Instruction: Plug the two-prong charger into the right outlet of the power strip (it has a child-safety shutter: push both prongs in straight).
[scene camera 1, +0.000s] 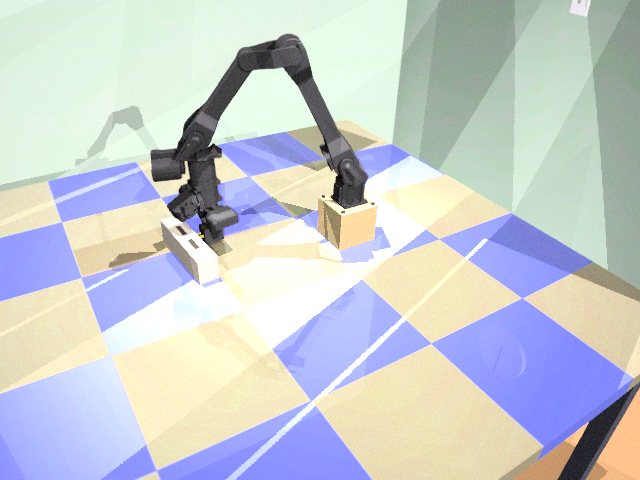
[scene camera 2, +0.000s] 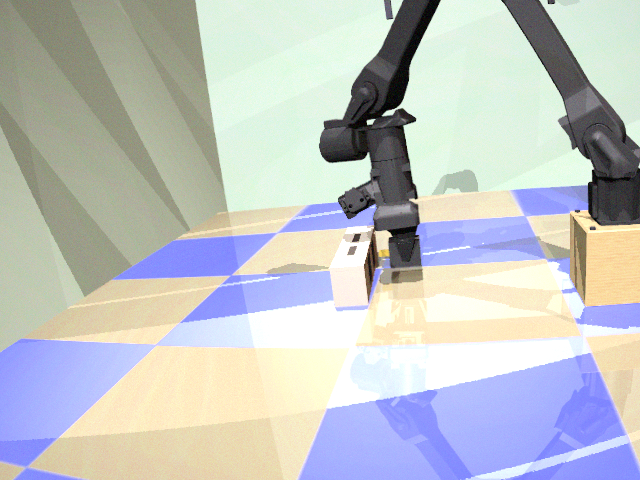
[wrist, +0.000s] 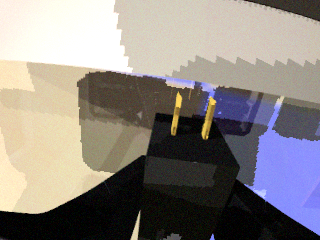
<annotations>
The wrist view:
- my gripper: 178, 167
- black two-prong charger: 189, 171, held by my gripper
</annotations>
